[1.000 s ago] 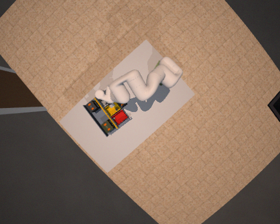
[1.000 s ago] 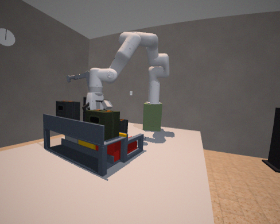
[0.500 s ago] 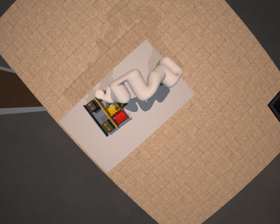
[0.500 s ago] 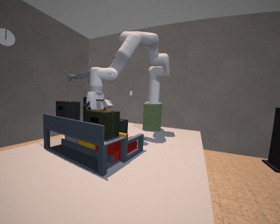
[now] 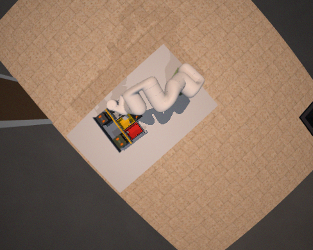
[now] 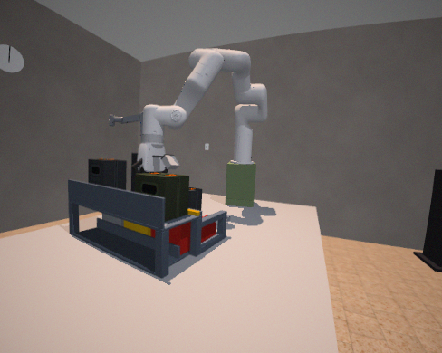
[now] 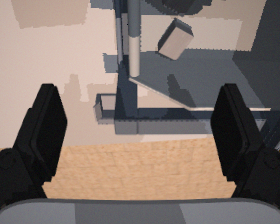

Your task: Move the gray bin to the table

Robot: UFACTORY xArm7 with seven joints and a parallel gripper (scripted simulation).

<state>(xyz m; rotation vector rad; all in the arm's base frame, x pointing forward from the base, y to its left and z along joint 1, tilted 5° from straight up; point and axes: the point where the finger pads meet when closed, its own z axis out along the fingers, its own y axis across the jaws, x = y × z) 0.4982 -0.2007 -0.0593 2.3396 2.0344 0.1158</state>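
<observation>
Now: hand 9 cm above the gray open bin, 8 cm short of it and 1 cm to the left of it. From my hand the other things lie so: red bin 21 cm to the left, 11 cm ahead, 9 cm below; then yellow bin 10 cm to the left, 9 cm below, 9 cm ahead.
</observation>
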